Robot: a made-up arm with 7 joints. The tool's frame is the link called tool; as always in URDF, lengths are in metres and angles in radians.
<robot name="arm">
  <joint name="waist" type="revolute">
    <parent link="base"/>
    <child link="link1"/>
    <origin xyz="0 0 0.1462"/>
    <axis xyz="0 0 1"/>
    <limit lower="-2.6" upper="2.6"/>
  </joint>
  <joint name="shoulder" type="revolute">
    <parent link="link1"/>
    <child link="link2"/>
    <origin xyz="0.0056 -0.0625 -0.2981"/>
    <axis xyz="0 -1 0"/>
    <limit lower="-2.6" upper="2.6"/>
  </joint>
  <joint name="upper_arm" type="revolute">
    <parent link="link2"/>
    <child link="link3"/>
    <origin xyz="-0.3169 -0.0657 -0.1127"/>
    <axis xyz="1 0 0"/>
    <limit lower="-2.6" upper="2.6"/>
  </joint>
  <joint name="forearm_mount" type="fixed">
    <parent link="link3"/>
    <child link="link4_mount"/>
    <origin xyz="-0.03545 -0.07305 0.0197"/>
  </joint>
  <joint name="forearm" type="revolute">
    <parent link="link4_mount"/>
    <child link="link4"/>
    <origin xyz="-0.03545 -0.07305 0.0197"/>
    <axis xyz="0 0 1"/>
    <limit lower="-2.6" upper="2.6"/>
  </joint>
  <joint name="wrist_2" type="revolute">
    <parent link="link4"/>
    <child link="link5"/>
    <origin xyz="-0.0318 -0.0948 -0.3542"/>
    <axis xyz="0 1 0"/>
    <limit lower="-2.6" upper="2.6"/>
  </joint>
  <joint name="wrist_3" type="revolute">
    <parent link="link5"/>
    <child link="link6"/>
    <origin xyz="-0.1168 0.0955 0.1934"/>
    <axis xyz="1 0 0"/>
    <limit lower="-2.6" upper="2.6"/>
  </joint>
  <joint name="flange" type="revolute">
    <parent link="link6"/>
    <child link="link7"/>
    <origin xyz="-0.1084 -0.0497 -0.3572"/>
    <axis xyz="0 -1 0"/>
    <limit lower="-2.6" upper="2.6"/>
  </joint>
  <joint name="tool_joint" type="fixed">
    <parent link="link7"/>
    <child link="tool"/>
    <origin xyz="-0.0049 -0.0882 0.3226"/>
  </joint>
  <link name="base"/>
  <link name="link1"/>
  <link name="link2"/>
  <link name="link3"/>
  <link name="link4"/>
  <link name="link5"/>
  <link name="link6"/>
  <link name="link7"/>
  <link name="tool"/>
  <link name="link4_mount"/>
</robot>
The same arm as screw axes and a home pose.
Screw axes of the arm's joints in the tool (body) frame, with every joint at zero. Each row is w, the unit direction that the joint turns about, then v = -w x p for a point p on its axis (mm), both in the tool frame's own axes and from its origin. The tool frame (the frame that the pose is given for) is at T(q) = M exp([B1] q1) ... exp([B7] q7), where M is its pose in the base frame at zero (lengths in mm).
B1 = (0, 0, 1, 411.5, -644.1, 0)
B2 = (0, -1, 0, 268.7, 0, -649.7)
B3 = (1, 0, 0, 0, 156, -283.3)
B4 = (0, 0, 1, 137.2, -261.9, 0)
B5 = (0, 1, 0, 158.8, 0, 230.1)
B6 = (1, 0, 0, 0, 34.6, -137.9)
B7 = (0, -1, 0, -322.6, 0, -4.9)
M =
1 0 0 -644.1
0 1 0 -411.5
0 0 1 -420.6
0 0 0 1
Joint limits (deg, base to tool): -148.97..148.97 -148.97..148.97 -148.97..148.97 -148.97..148.97 -148.97..148.97 -148.97..148.97 -148.97..148.97

